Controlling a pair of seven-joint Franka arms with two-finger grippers.
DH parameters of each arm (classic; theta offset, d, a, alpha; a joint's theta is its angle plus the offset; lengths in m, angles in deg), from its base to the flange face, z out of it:
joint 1: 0 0.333 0 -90
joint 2: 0 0 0 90
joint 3: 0 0.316 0.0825 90
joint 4: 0 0 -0.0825 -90
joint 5: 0 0.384 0 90
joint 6: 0 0 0.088 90
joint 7: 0 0.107 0 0
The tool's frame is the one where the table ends.
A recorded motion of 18 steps. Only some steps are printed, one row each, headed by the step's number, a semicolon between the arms.
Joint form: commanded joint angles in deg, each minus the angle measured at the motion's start. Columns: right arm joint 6, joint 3, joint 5, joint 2, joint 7, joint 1, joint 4; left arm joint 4, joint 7, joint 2, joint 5, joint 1, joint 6, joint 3.
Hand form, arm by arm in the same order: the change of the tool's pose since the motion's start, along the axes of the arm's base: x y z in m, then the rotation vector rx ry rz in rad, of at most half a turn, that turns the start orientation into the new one. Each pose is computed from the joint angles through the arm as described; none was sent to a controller.
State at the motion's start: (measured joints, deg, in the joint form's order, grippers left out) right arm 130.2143 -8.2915 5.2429 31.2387 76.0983 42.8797 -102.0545; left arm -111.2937 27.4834 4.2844 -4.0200 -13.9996 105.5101 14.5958
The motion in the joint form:
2: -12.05 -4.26 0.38 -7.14 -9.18 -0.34 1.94; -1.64 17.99 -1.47 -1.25 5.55 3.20 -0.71
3: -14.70 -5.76 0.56 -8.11 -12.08 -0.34 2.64; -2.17 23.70 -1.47 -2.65 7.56 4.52 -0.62
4: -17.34 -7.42 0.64 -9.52 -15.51 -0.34 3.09; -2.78 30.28 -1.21 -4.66 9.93 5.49 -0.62
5: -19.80 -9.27 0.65 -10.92 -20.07 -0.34 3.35; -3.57 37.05 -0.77 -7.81 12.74 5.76 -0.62
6: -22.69 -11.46 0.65 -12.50 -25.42 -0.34 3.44; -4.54 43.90 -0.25 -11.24 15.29 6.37 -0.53
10: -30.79 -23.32 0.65 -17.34 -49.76 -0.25 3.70; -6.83 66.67 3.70 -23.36 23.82 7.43 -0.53
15: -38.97 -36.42 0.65 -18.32 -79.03 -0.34 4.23; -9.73 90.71 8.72 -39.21 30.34 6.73 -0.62
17: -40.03 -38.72 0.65 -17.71 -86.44 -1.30 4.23; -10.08 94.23 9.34 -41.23 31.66 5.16 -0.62
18: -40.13 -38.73 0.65 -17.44 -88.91 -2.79 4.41; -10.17 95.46 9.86 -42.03 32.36 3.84 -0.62
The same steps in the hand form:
2: 0.0176 -0.0418 0.0812 -0.0140 0.0480 0.0850; -0.0036 0.0464 0.0048 -0.0663 -0.0745 -0.2126
3: 0.0230 -0.0554 0.0951 -0.0185 0.0630 0.1104; -0.0046 0.0653 0.0025 -0.0946 -0.1018 -0.2618
4: 0.0276 -0.0715 0.1121 -0.0196 0.0759 0.1428; -0.0070 0.0859 -0.0033 -0.1328 -0.1252 -0.3153
5: 0.0319 -0.0902 0.1278 -0.0190 0.0897 0.1916; -0.0125 0.1088 -0.0128 -0.1905 -0.1449 -0.3533
6: 0.0352 -0.1131 0.1438 -0.0169 0.1115 0.2477; -0.0185 0.1298 -0.0238 -0.2472 -0.1758 -0.3905
10: 0.0515 -0.2325 0.1977 0.0221 0.1625 0.4693; -0.0401 0.1957 -0.0736 -0.4221 -0.3064 -0.4923
15: 0.0476 -0.3607 0.2191 0.1061 0.2573 0.7429; -0.0668 0.2342 -0.1346 -0.5940 -0.5269 -0.5734
17: 0.0456 -0.3910 0.2170 0.1304 0.2771 0.8116; -0.0739 0.2400 -0.1421 -0.6294 -0.5612 -0.5835
18: 0.0459 -0.4055 0.2163 0.1389 0.2781 0.8281; -0.0780 0.2421 -0.1474 -0.6563 -0.5701 -0.5814

